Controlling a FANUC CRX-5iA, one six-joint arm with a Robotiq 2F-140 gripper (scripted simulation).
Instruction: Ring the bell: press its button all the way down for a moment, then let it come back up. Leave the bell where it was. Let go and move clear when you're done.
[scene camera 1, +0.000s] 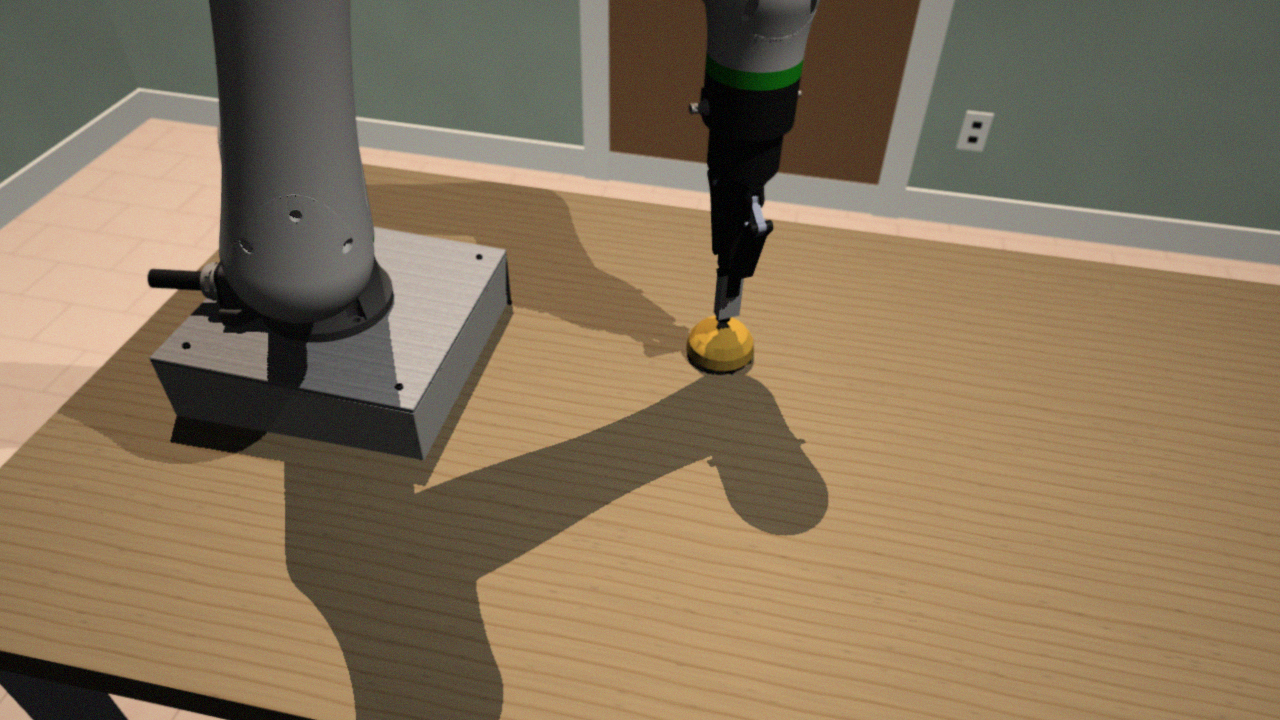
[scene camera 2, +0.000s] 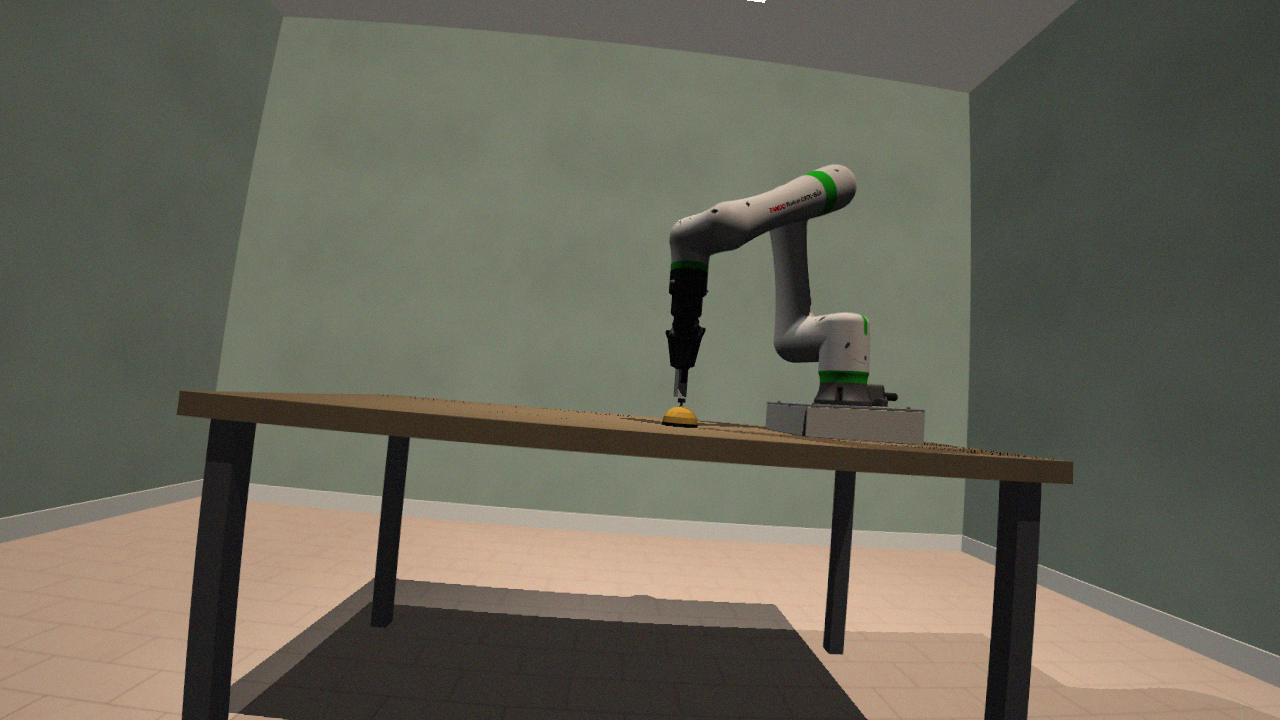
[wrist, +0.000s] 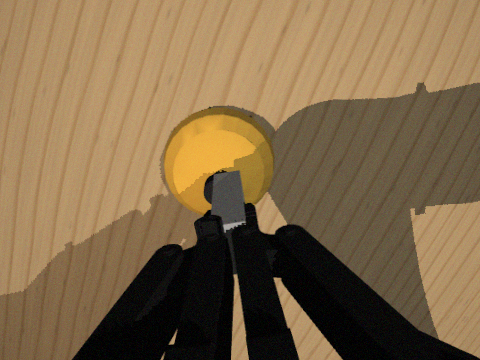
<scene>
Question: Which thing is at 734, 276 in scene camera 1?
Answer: My gripper.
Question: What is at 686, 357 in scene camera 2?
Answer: My gripper.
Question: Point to a yellow dome bell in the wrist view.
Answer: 216, 140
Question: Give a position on a yellow dome bell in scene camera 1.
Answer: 715, 347
</scene>
